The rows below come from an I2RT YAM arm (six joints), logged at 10 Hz.
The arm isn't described. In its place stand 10 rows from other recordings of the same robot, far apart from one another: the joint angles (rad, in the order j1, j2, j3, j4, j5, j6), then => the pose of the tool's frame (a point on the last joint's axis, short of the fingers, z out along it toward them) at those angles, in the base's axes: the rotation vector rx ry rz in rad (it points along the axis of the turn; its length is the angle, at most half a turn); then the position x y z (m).
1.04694 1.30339 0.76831 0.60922 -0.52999 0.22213 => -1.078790, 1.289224, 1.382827, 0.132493, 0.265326, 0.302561
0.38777 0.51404 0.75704 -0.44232 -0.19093 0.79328 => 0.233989, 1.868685, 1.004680, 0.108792, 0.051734, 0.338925
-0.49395 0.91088 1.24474 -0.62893 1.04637 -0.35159 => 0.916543, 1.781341, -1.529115, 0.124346, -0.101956, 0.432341
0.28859 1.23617 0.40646 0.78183 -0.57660 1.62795 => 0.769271, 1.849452, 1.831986, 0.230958, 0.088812, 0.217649
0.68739 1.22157 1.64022 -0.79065 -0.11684 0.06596 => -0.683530, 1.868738, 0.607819, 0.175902, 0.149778, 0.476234
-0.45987 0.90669 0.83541 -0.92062 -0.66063 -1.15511 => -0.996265, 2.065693, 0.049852, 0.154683, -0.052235, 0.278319
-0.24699 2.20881 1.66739 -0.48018 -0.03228 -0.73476 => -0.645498, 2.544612, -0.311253, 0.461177, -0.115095, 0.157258
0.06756 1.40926 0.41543 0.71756 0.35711 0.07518 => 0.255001, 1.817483, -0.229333, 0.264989, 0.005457, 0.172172
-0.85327 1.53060 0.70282 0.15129 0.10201 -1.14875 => -0.310553, 2.506638, -1.089119, 0.197577, -0.231911, 0.168954
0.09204 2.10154 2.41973 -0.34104 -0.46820 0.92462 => 0.319807, 1.687499, 1.144197, 0.469820, 0.059499, 0.472402
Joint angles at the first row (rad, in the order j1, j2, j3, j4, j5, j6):
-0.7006, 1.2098, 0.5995, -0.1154, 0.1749, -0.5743
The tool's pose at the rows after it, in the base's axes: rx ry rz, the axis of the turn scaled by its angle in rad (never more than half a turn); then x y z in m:
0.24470, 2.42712, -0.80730, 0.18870, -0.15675, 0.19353
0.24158, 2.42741, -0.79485, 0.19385, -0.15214, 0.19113
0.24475, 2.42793, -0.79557, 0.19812, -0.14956, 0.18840
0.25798, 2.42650, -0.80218, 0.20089, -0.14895, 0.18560
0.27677, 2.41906, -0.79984, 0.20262, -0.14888, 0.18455
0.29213, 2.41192, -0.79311, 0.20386, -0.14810, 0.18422
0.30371, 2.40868, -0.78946, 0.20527, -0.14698, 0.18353
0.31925, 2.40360, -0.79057, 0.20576, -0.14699, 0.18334
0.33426, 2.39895, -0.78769, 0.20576, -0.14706, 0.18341
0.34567, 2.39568, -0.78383, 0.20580, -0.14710, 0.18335
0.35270, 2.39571, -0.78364, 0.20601, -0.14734, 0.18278
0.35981, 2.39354, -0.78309, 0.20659, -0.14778, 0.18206
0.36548, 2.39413, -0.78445, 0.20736, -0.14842, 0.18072
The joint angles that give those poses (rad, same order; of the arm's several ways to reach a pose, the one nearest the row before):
-0.6658, 1.2266, 0.5987, -0.1078, 0.1894, -0.5491
-0.6365, 1.2381, 0.5976, -0.1016, 0.2016, -0.5270
-0.6155, 1.2533, 0.5964, -0.0891, 0.2188, -0.5106
-0.6048, 1.2686, 0.5942, -0.0727, 0.2352, -0.4961
-0.5998, 1.2770, 0.5942, -0.0620, 0.2413, -0.4782
-0.5941, 1.2801, 0.5941, -0.0574, 0.2440, -0.4606
-0.5865, 1.2843, 0.5942, -0.0544, 0.2501, -0.4457
-0.5846, 1.2865, 0.5942, -0.0505, 0.2561, -0.4336
-0.5846, 1.2865, 0.5941, -0.0498, 0.2581, -0.4217
-0.5846, 1.2869, 0.5941, -0.0494, 0.2585, -0.4122
-0.5846, 1.2899, 0.5941, -0.0479, 0.2607, -0.4072
-0.5846, 1.2949, 0.5942, -0.0425, 0.2623, -0.4019
-0.5846, 1.3029, 0.5942, -0.0361, 0.2653, -0.3984

